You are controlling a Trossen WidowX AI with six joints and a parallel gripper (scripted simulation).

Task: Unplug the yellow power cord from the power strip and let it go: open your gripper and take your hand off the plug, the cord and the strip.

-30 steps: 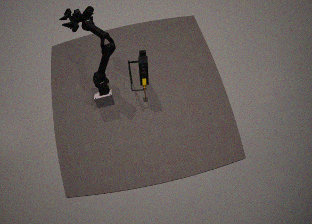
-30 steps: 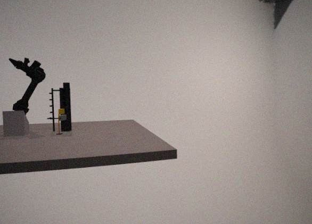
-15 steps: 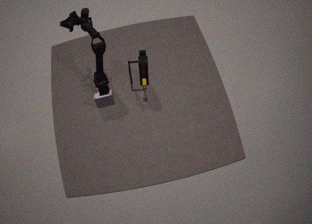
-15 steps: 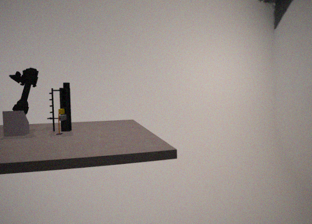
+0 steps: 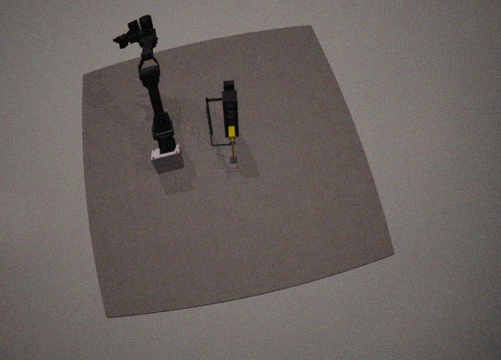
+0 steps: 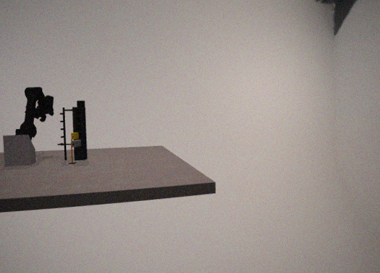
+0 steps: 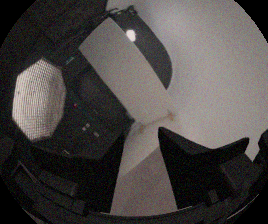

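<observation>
Right now the yellow plug is 530 mm to the right of my gripper tip, 480 mm ahead of it and 140 mm below it.
</observation>
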